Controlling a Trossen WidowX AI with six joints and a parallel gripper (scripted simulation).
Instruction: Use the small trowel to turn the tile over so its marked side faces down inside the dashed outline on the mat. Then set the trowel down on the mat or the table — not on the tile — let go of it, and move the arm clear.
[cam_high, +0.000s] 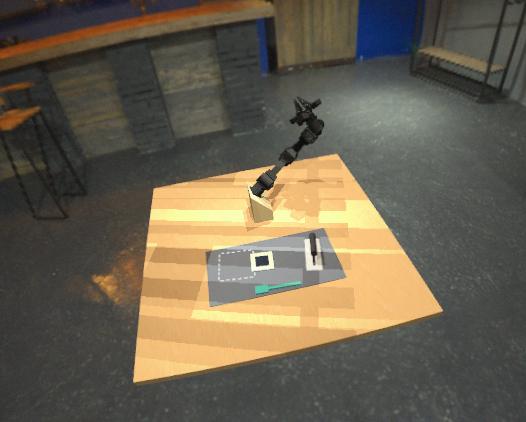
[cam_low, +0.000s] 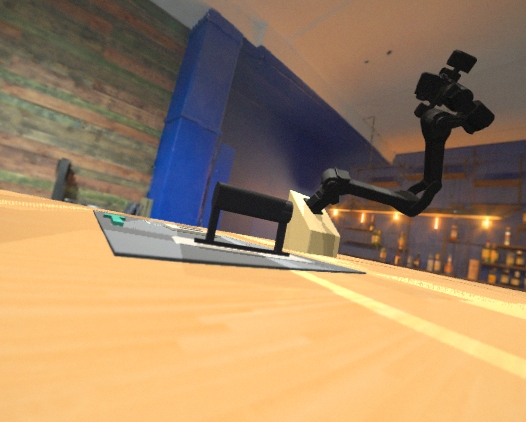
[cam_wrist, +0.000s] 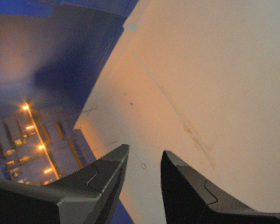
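My gripper tip is 530 mm short of the trowel, 160 mm to the left of it and 550 mm above it. From my gripper tip the other things lie so: grey mat 490 mm ahead, 360 mm to the right, 610 mm below; then tile 460 mm ahead, 400 mm to the right, 580 mm below; then teal flat tool 630 mm ahead, 400 mm to the right, 580 mm below.
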